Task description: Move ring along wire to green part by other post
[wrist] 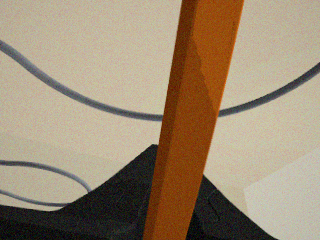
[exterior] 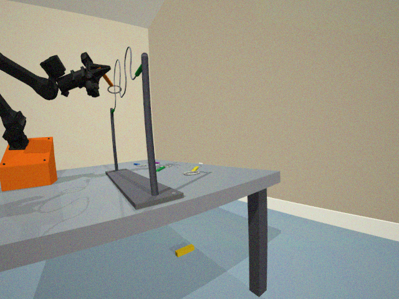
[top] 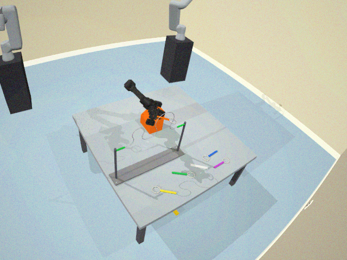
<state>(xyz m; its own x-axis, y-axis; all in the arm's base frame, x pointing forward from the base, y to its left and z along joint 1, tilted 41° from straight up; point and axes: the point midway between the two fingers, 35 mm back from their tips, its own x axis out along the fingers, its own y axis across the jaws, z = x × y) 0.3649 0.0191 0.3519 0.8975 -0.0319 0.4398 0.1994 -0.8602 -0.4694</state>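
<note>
Now: the wire rig 40 mm ahead of my gripper tip, 30 mm to the right of it and 190 mm below it. Also, from my gripper tip: yellow block 300 mm ahead, 150 mm to the left, 930 mm below; white bar 220 mm ahead, 350 mm to the left, 440 mm below.
</note>
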